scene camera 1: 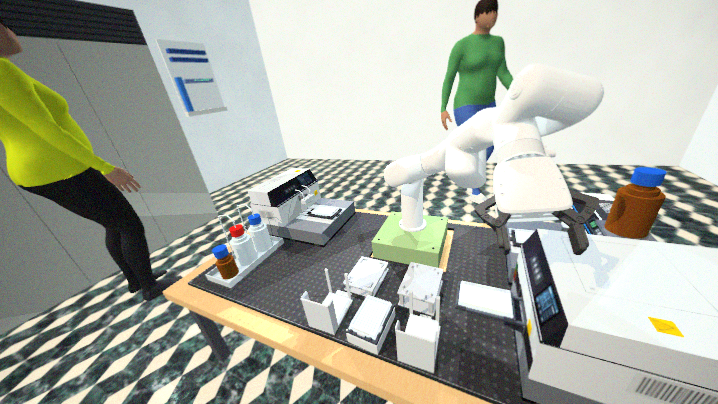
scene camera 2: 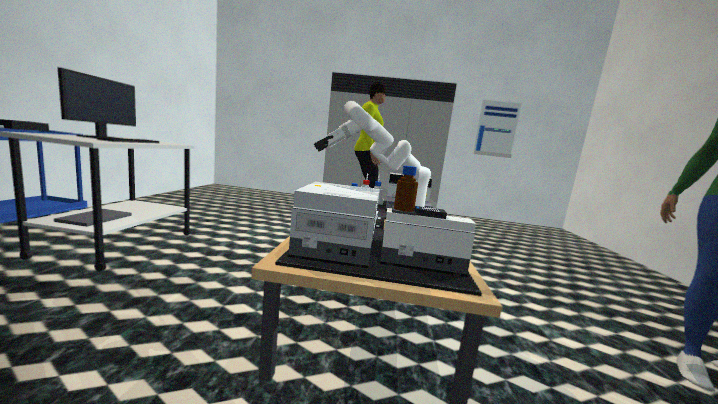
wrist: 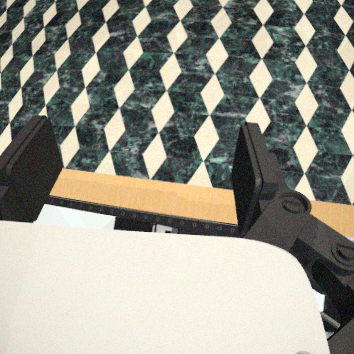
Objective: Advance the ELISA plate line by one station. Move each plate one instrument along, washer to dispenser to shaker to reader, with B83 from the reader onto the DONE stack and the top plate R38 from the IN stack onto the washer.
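Frame: origin at the arm's base, x back, y down, z right, level; metres.
Seen in the pictures: gripper, fingertip midpoint: (scene camera 1: 541,252) (scene camera 2: 316,148) (wrist: 143,143); arm's base, link origin: (scene camera 1: 412,224).
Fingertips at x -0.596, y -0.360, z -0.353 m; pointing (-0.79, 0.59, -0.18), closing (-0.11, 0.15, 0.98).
Pixels of each thing's top centre, then the offset from my fingertips to it. "spot": a spot on its surface instead.
- white plate, top centre: (scene camera 1: 324,209) dx +0.580, dy +0.328, dz +0.829 m
- white plate shape, top centre: (scene camera 1: 484,296) dx +0.192, dy +0.303, dz +0.049 m
- large instrument, top centre: (scene camera 1: 651,281) (scene camera 2: 342,189) dx +0.196, dy +0.165, dz -0.236 m
- low white block with a plate, top centre: (scene camera 1: 370,313) dx +0.077, dy +0.366, dz +0.351 m
- brown bottle, surface spot: (scene camera 1: 635,208) spot: dx +0.437, dy +0.116, dz -0.282 m
My gripper (scene camera 1: 542,243) (scene camera 2: 321,144) (wrist: 143,143) is open and empty, high above the right side of the table. A white plate (scene camera 1: 323,211) sits on the deck of the instrument (scene camera 1: 283,200) at the back left in scene camera 1. A white plate shape (scene camera 1: 486,299) lies at the front of the large instrument (scene camera 1: 627,286) (scene camera 2: 333,223) at the right. A low white block with a plate (scene camera 1: 371,319) on top stands between two upright holders. Two more low white units (scene camera 1: 368,276) (scene camera 1: 420,284) stand behind. Plate labels are too small to read, so I cannot tell R38 or B83.
A tray of bottles (scene camera 1: 243,251) stands at the left table end. The green arm base (scene camera 1: 409,241) is at the back. White holders (scene camera 1: 319,312) (scene camera 1: 417,344) stand near the front edge. A brown bottle (scene camera 1: 635,208) (scene camera 2: 405,190) stands on the second right-hand instrument (scene camera 2: 426,241). Two people stand near.
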